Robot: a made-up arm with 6 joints.
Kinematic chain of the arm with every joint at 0, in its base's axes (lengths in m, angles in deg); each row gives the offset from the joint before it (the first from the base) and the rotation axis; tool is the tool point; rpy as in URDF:
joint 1: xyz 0 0 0.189 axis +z
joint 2: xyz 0 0 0 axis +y
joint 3: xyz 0.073 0 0.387 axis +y
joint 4: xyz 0.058 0 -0.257 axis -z
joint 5: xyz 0 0 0 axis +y
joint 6: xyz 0.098 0 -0.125 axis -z
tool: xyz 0 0 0 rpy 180 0 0
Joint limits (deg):
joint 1: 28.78..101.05
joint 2: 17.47..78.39
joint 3: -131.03..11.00
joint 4: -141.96..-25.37
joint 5: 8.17..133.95
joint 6: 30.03..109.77
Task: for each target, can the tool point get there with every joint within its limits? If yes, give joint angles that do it. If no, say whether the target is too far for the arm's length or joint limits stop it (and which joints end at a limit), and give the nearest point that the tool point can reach.
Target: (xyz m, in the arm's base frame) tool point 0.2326 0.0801 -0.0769
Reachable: yes | joints 41.92 66.39 -24.96 -121.37 83.01 76.51
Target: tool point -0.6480 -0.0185 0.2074
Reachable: no: joint limits stop it (at a limit: joint 1, joint 2, joint 5) | nearest point -0.0954 0.0749 0.1488 | short by 0.564 m
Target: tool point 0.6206 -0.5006 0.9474
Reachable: no: too far | nearest point 0.4039 0.0519 0.7437 | short by 0.627 m
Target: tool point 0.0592 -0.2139 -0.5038
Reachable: no: joint limits stop it (at a limit: joint 1, joint 2) | nearest point 0.1787 0.0335 -0.1521 | short by 0.446 m
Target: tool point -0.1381 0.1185 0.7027
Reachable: no: joint limits stop it (at a limit: joint 1, joint 2, joint 3, joint 4, joint 5) | nearest point 0.0316 0.3461 0.7997 | short by 0.300 m
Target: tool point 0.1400 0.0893 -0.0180
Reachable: yes | joints 71.52 68.81 -8.39 -118.61 86.65 68.28
